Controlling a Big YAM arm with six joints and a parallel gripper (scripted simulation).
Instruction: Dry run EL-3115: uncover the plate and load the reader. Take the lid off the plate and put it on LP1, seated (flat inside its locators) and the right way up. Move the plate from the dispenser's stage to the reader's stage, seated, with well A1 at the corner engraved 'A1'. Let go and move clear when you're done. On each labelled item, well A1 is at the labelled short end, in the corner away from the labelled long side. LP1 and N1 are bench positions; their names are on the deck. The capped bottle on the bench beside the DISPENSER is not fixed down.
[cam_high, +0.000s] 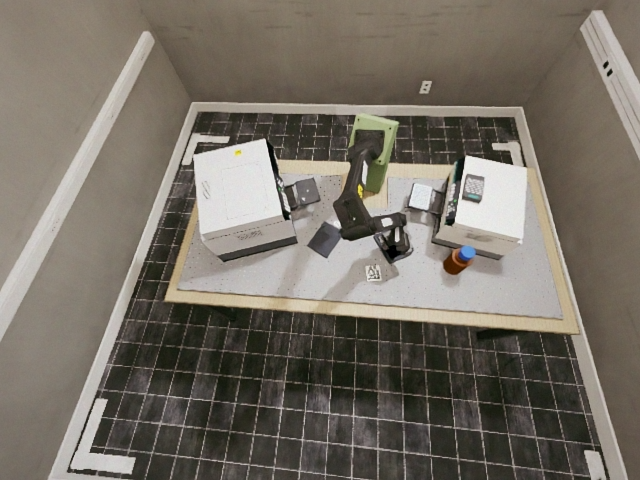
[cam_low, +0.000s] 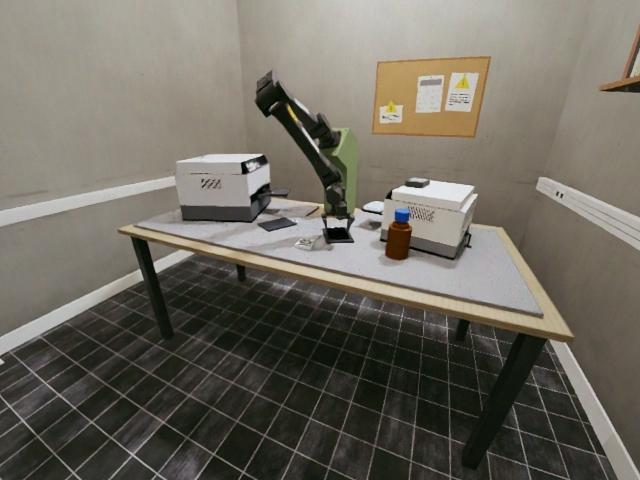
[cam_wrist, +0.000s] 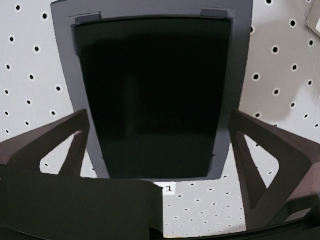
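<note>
Right now the dark flat lid is 10 mm below my hand. Round my hand: brown capped bottle: 270 mm to the left, 100 mm ahead, 90 mm above; then white well plate: 230 mm behind, 140 mm to the left, 70 mm above.
</note>
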